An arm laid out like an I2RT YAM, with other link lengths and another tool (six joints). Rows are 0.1 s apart.
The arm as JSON. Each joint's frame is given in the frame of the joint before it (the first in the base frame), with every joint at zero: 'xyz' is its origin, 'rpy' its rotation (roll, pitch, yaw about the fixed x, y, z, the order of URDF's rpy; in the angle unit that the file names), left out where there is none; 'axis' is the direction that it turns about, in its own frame. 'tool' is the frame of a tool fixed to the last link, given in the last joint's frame.
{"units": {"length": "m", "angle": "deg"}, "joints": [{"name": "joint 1", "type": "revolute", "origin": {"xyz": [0.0, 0.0, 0.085]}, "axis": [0.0, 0.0, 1.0]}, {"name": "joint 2", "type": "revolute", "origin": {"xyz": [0.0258, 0.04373, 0.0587]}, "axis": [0.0, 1.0, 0.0]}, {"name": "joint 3", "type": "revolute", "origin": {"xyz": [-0.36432, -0.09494, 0.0]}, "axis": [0.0, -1.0, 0.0]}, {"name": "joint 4", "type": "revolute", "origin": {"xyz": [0.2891, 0.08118, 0.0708]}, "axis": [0.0, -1.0, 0.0]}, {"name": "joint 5", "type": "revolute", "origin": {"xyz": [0.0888, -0.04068, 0.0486]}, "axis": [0.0, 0.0, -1.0]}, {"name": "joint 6", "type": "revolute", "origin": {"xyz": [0.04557, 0.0, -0.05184]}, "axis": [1.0, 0.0, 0.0]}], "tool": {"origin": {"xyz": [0.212, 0.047, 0.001], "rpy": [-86.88, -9.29, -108.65]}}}
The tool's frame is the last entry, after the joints.
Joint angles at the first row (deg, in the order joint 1, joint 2, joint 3, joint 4, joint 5, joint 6):
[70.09, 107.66, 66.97, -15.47, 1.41, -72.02]
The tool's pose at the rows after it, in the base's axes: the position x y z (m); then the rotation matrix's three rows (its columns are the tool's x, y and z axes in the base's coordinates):
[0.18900 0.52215 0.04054], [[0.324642 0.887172 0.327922], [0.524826 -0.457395 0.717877], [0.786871 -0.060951 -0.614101]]
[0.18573 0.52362 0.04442], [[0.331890 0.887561 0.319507], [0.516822 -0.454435 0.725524], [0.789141 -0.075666 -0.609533]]
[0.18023 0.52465 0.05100], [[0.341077 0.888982 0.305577], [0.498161 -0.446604 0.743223], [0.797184 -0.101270 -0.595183]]
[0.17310 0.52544 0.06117], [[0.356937 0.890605 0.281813], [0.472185 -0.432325 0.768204], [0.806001 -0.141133 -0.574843]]
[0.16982 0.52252 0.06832], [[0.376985 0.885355 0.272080], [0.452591 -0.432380 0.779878], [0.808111 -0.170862 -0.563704]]
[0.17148 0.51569 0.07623], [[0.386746 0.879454 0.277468], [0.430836 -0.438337 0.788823], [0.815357 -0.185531 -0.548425]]
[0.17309 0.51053 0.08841], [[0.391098 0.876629 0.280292], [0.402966 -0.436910 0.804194], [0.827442 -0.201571 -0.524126]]
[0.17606 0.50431 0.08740], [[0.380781 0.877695 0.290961], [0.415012 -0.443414 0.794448], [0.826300 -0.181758 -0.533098]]
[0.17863 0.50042 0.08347], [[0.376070 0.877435 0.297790], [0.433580 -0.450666 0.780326], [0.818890 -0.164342 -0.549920]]
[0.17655 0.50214 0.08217], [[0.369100 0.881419 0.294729], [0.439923 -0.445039 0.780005], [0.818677 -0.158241 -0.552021]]
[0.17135 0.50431 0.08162], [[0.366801 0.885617 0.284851], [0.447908 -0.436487 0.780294], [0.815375 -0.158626 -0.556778]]
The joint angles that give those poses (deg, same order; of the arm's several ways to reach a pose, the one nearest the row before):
[70.19, 107.80, 66.97, -15.40, 1.24, -72.06]
[70.19, 107.34, 66.91, -15.40, 0.50, -71.73]
[70.09, 106.15, 65.92, -14.50, -0.87, -71.34]
[69.69, 104.46, 64.68, -13.46, -3.22, -70.90]
[69.14, 103.04, 63.62, -13.02, -4.74, -70.15]
[68.36, 101.07, 62.00, -12.30, -5.43, -69.79]
[67.54, 98.77, 60.53, -11.51, -6.39, -69.67]
[67.50, 98.38, 60.41, -12.39, -5.41, -70.25]
[67.54, 98.82, 60.99, -13.68, -4.54, -70.66]
[67.96, 99.12, 61.22, -13.76, -4.26, -70.86]
[68.54, 99.40, 61.65, -14.24, -4.32, -70.85]

